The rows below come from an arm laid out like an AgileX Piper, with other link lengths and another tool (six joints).
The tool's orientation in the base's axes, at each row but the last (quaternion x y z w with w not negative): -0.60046 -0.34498 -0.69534 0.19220; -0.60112 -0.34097 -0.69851 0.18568; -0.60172 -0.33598 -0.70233 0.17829; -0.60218 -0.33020 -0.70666 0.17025
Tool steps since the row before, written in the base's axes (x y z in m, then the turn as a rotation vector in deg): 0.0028 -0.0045 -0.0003 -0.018 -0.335 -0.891; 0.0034 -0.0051 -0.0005 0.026 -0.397 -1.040; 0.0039 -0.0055 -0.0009 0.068 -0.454 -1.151; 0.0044 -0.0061 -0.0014 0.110 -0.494 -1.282
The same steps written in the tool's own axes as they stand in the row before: -0.0015 0.0049 -0.0012 -0.908 -0.004 -0.287; -0.0020 0.0057 -0.0012 -1.070 0.031 -0.306; -0.0025 0.0062 -0.0010 -1.195 0.071 -0.320; -0.0033 0.0069 -0.0009 -1.337 0.092 -0.323
